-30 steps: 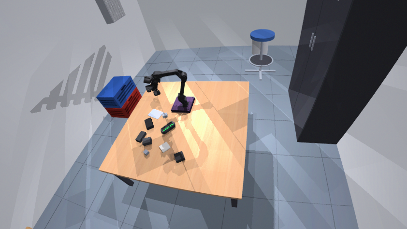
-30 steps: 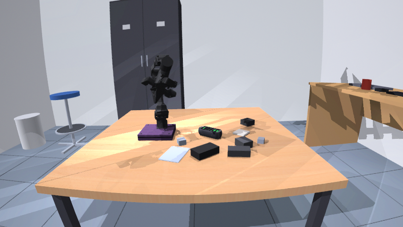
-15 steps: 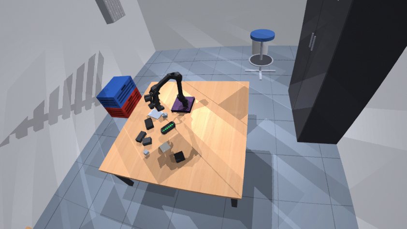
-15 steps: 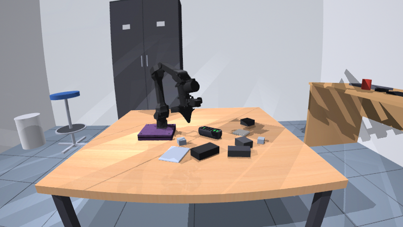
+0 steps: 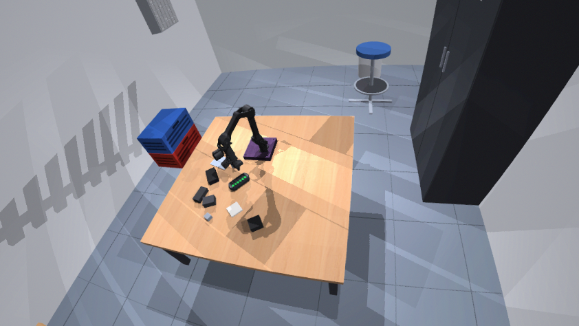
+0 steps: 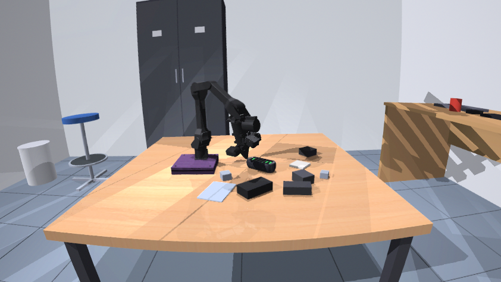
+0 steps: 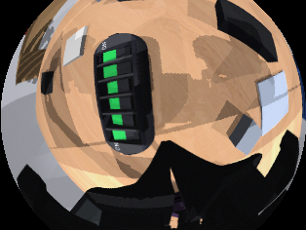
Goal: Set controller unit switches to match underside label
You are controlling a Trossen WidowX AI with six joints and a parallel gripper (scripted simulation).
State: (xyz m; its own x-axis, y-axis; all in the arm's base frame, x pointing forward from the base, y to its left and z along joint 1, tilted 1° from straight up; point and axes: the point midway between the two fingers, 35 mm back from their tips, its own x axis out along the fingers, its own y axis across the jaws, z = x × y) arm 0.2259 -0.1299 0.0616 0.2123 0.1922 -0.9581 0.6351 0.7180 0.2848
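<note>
Now: gripper tip 270 mm short of the white plate, 60 mm above it and 30 mm to the right of it. The rest, counted from my gripper tip: white sheet 210 mm to the right, 140 mm behind, 60 mm below.
</note>
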